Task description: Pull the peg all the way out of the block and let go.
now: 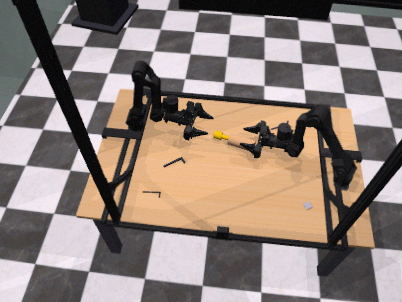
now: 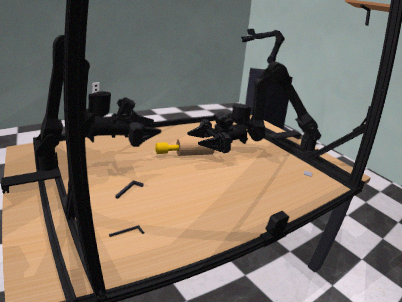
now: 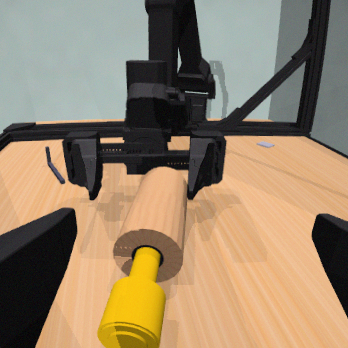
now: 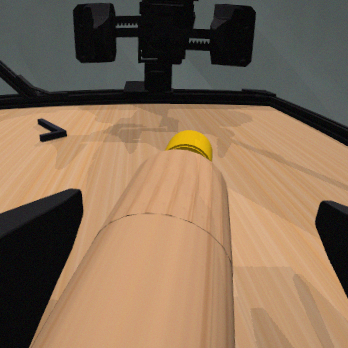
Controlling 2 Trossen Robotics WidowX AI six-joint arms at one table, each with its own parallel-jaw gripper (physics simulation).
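Seen in the pictures: left gripper, fingertip midpoint: (image 1: 210, 125) (image 2: 157, 125) (image 3: 199, 223) (image 4: 152, 32); right gripper, fingertip midpoint: (image 1: 241, 136) (image 2: 192, 138) (image 3: 140, 195) (image 4: 203, 207); left arm's base, link origin: (image 1: 136, 127) (image 2: 47, 168) (image 4: 157, 91); right arm's base, link origin: (image 1: 341, 181) (image 2: 307, 149) (image 3: 193, 119).
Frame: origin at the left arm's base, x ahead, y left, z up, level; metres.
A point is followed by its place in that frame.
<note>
The yellow peg (image 1: 218, 135) {x 0.397, y 0.051, z 0.021 m} (image 2: 162, 148) {x 0.390, y 0.047, z 0.015 m} (image 3: 134, 307) {x 0.386, y 0.061, z 0.026 m} (image 4: 191, 141) {x 0.405, y 0.066, z 0.026 m} has a thick head. Its thinner shaft sits in the hole of the round wooden block (image 1: 235, 141) {x 0.482, y 0.035, z 0.028 m} (image 2: 187, 147) {x 0.471, y 0.031, z 0.020 m} (image 3: 157, 205) {x 0.483, y 0.052, z 0.037 m} (image 4: 155, 260) {x 0.533, y 0.054, z 0.036 m}, which lies on its side on the table. My left gripper (image 1: 209, 125) {x 0.364, y 0.033, z 0.100 m} (image 2: 156, 126) {x 0.364, y 0.033, z 0.100 m} is open and empty, above and beside the peg's head. My right gripper (image 1: 243, 137) {x 0.502, y 0.069, z 0.034 m} (image 2: 194, 138) {x 0.502, y 0.069, z 0.034 m} (image 3: 140, 195) {x 0.502, y 0.069, z 0.034 m} is open, with its fingers to either side above the block, not closed on it. The shaft's inner end is hidden in the block.
Two dark L-shaped keys (image 1: 174, 162) {x 0.242, y -0.130, z -0.014 m} (image 2: 126, 231) {x 0.202, y -0.304, z -0.016 m} lie at the left of the wooden table (image 1: 225, 190) {x 0.499, y -0.200, z -0.019 m}. A small grey tile (image 1: 307, 205) {x 0.849, y -0.173, z -0.016 m} (image 2: 308, 174) {x 0.846, y -0.180, z -0.016 m} (image 3: 265, 144) {x 0.843, y -0.170, z -0.016 m} lies toward the right. A black frame runs around the table, with upright posts near its corners.
</note>
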